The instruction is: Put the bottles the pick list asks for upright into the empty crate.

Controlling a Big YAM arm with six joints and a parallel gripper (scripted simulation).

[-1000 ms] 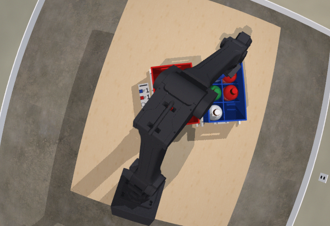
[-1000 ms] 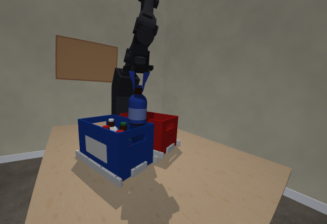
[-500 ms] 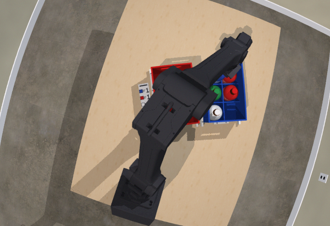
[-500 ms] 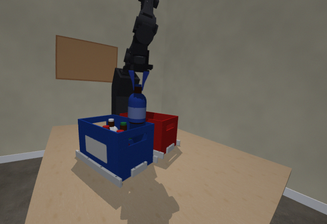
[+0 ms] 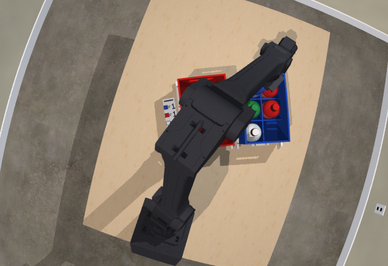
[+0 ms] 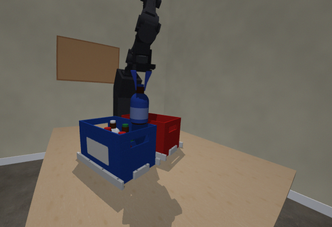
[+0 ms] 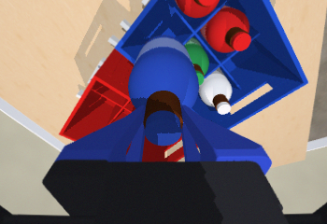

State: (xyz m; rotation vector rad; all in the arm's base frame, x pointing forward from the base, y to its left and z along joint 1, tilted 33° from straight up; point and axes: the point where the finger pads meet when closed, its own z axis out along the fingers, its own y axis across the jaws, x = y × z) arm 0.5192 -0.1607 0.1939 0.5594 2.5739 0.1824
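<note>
Right now my hand is 6 cm above the blue-label bottle. Round my hand: green-label bottle (7 cm behind, 3 cm to the right, 23 cm below); white-label bottle (16 cm behind, 6 cm to the right, 23 cm below); blue crate (6 cm behind, 8 cm to the right, 23 cm below).
</note>
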